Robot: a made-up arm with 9 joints.
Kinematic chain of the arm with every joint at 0, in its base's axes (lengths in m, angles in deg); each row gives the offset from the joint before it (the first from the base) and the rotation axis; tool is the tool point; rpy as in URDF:
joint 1: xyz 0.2 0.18 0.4 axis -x
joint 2: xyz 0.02 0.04 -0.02 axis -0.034 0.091 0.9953
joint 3: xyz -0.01 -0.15 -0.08 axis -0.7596 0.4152 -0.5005
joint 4: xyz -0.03 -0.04 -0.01 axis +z
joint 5: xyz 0.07 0 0 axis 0.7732 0.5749 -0.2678
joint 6: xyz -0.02 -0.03 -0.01 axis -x
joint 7: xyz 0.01 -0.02 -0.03 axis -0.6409 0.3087 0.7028
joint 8: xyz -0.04 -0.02 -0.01 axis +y
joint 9: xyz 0 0.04 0 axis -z
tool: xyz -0.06 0.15 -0.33 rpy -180 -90 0
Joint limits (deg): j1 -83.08..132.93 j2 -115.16..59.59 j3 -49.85..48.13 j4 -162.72..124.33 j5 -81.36..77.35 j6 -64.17..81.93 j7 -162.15..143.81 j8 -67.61..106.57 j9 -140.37..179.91
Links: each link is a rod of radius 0.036 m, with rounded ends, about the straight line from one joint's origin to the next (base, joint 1, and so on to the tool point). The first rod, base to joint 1, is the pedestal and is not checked.
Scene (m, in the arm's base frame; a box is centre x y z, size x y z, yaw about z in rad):
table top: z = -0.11
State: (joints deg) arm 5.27 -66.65 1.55 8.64 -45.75 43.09 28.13 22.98 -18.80
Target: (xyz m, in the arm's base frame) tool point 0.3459 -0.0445 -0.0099
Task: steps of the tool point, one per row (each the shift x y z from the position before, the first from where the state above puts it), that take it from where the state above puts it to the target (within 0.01 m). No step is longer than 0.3 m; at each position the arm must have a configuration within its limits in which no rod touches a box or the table.
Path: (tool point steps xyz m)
1: 0.1705 -0.1767 -0.1451
2: 0.2765 -0.0336 -0.0776
3: 0.2620 0.1104 0.0379

